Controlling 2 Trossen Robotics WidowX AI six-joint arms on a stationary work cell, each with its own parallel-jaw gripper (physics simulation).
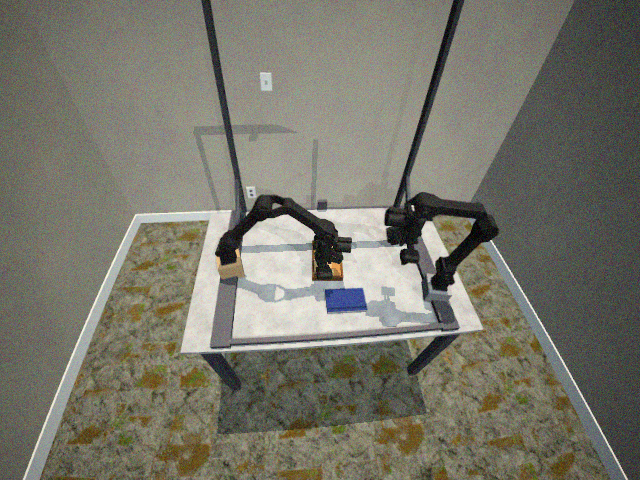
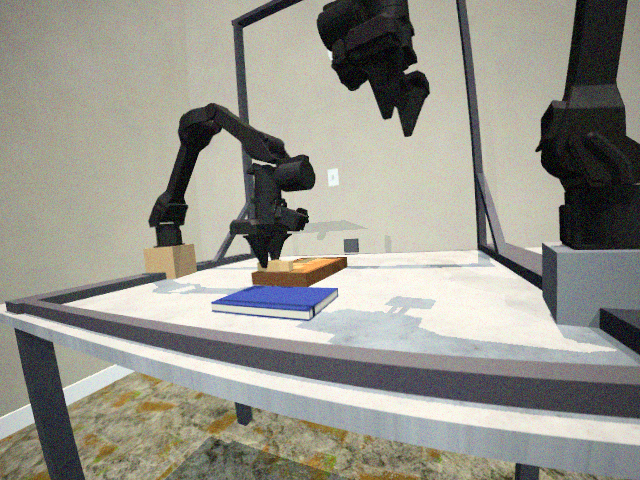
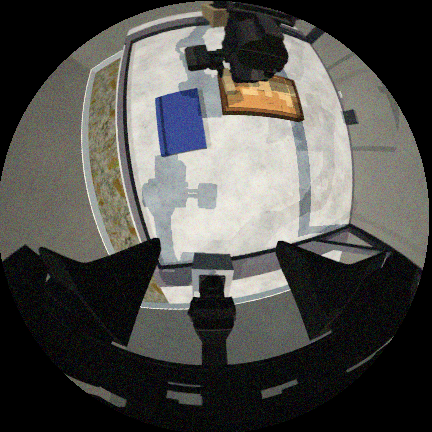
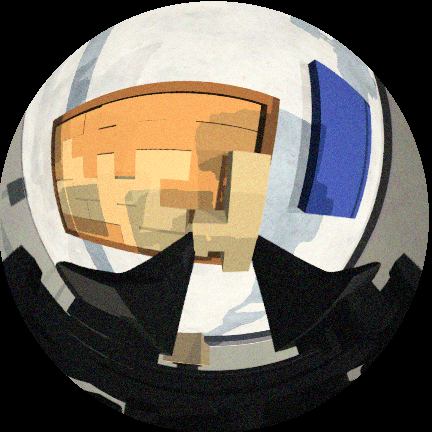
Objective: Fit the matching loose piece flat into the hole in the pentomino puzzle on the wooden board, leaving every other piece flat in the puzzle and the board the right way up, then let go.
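Places are measured from the left arm's base along level axes (x up, y back, z right), in millimetres.
Where they show: left gripper, fingertip midpoint: (image 2: 398, 128) (image 3: 220, 246); right gripper, fingertip midpoint: (image 2: 270, 266) (image 3: 228, 75) (image 4: 223, 238); left arm's base at its link origin: (image 1: 439, 284) (image 2: 604, 245) (image 3: 211, 284); right arm's base at its link origin: (image 1: 228, 258) (image 2: 169, 246) (image 4: 187, 363).
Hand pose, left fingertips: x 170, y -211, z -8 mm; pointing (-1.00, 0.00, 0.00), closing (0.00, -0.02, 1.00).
Each offset is from my left fingertips to the top centre of the thing.
The wooden board {dz +109, dx -216, dy -283 mm} (image 1: 333, 279) (image 2: 279, 279) (image 3: 260, 116) (image 4: 170, 86) lies on the table, puzzle side up, with orange and pale pieces in its frame. My right gripper (image 2: 269, 262) (image 4: 223, 238) is shut on a pale loose piece {dz +24, dx -194, dy -287 mm} (image 2: 282, 265) (image 3: 227, 87) (image 4: 247, 190) at the board's end nearest the book. The piece stands above the other pieces and covers part of the rim; whether it is tilted I cannot tell. A dark part of the hole (image 4: 221, 187) shows beside it; the rest is hidden. My left gripper (image 2: 397, 126) (image 3: 220, 246) is open and empty, high above the table.
A blue book {dz -89, dx -228, dy -180 mm} (image 1: 345, 300) (image 2: 276, 298) (image 3: 181, 123) (image 4: 342, 145) lies flat near the board's loose-piece end. Dark rails (image 1: 223, 315) (image 2: 330, 346) edge the table. The left arm's base stands on a grey block {dz +8, dx -170, dy +211 mm} (image 2: 594, 289), the right arm's on a tan block {dz -17, dx -151, dy -702 mm} (image 1: 230, 268) (image 2: 178, 260).
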